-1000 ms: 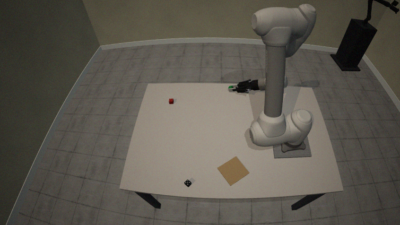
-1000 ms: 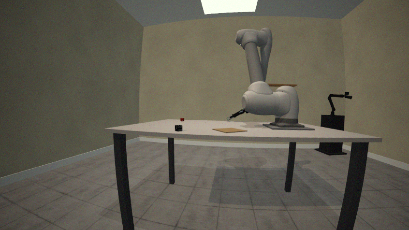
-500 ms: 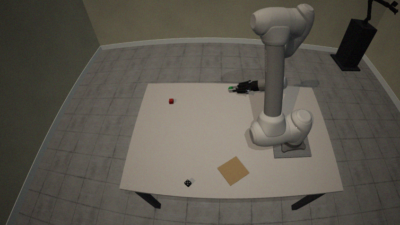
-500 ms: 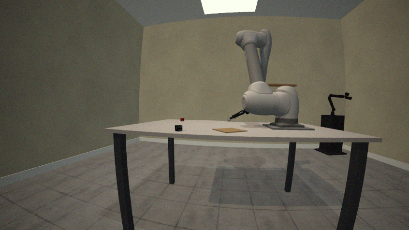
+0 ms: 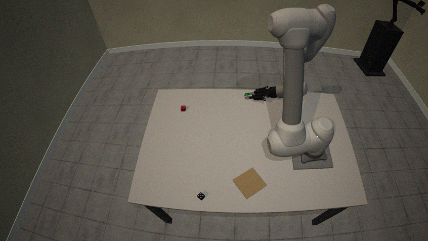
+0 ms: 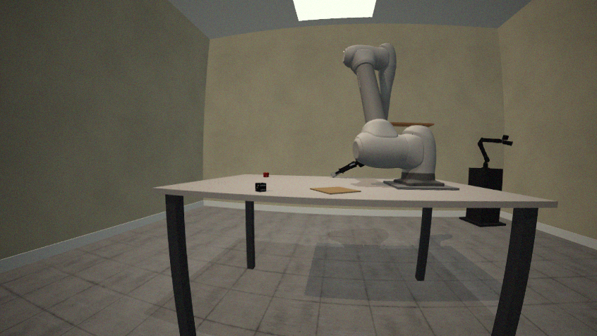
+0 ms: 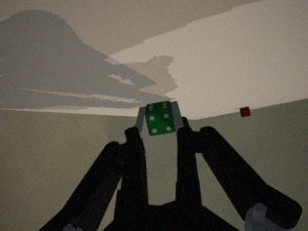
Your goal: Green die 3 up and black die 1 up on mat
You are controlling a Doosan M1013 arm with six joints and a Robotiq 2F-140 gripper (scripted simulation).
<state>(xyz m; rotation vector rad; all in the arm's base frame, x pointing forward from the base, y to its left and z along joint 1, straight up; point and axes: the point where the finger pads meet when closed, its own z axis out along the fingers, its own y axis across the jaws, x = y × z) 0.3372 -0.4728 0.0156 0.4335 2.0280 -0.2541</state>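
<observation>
My hand is 2 cm short of the green die, 1 cm to the left of it and 1 cm above it. From my hand the other things lie so: red die (47 cm ahead, 7 cm to the left, 1 cm below); then black die (70 cm to the left, 35 cm ahead, 1 cm below); then tan mat (64 cm to the left, 8 cm ahead, 3 cm below).
</observation>
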